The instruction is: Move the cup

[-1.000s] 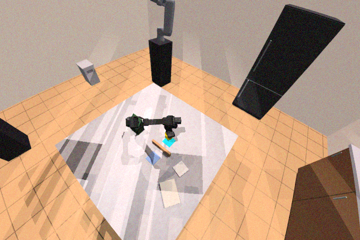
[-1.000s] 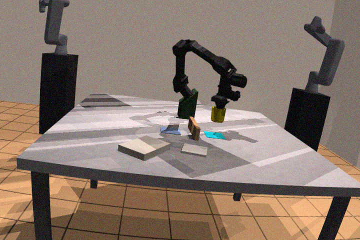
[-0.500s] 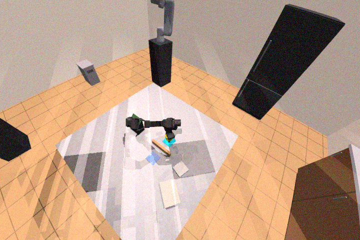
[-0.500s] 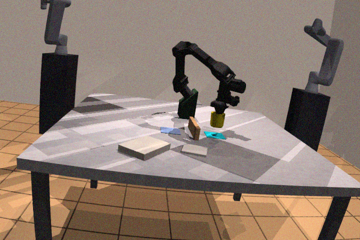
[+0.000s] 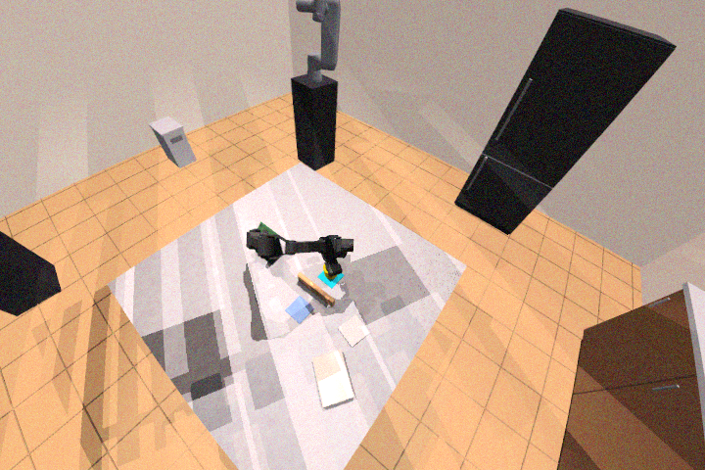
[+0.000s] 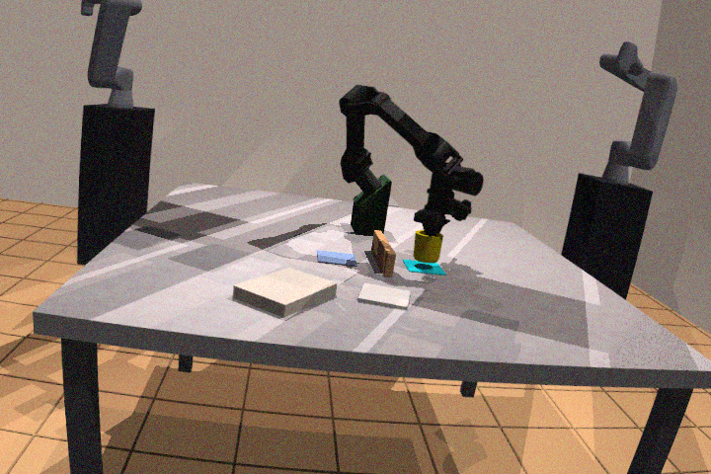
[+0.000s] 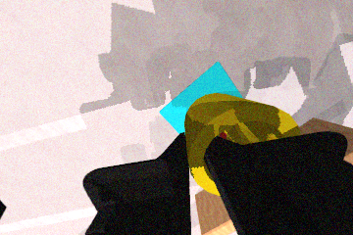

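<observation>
Right now the cyan pad is 3 cm ahead of my gripper tip, 1 cm to the right of it and 6 cm below it. Round my gripper tip: wooden bar: 4 cm ahead, 12 cm to the right, 3 cm below; small white tile: 29 cm ahead, 13 cm to the right, 5 cm below; yellow cup: 2 cm ahead, 1 cm to the right.
</observation>
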